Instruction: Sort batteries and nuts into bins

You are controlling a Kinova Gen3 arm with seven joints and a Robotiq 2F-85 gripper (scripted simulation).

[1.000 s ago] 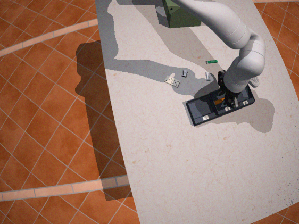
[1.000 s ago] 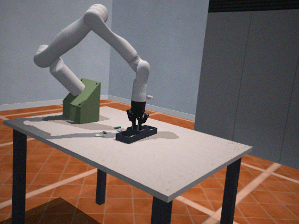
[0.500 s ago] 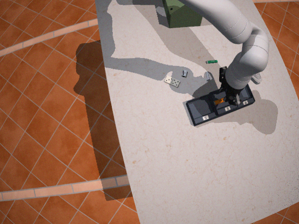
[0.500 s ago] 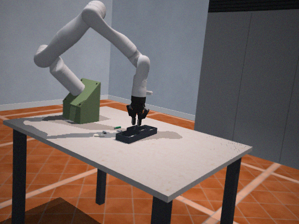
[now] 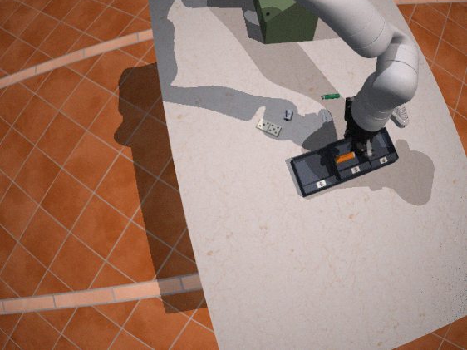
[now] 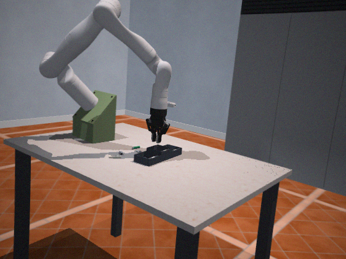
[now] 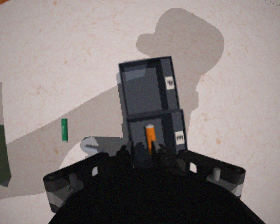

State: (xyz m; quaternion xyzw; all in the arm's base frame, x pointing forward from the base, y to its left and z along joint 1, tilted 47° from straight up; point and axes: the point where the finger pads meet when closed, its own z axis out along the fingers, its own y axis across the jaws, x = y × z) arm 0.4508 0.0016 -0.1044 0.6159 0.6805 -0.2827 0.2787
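My gripper is now 14 cm past the green battery and 8 cm above it. From my hand the other things lie so: bolt (8 cm below, 8 cm behind, 3 cm to the right); then orange battery (7 cm below, 2 cm ahead); then bin tray (6 cm below, 2 cm ahead).
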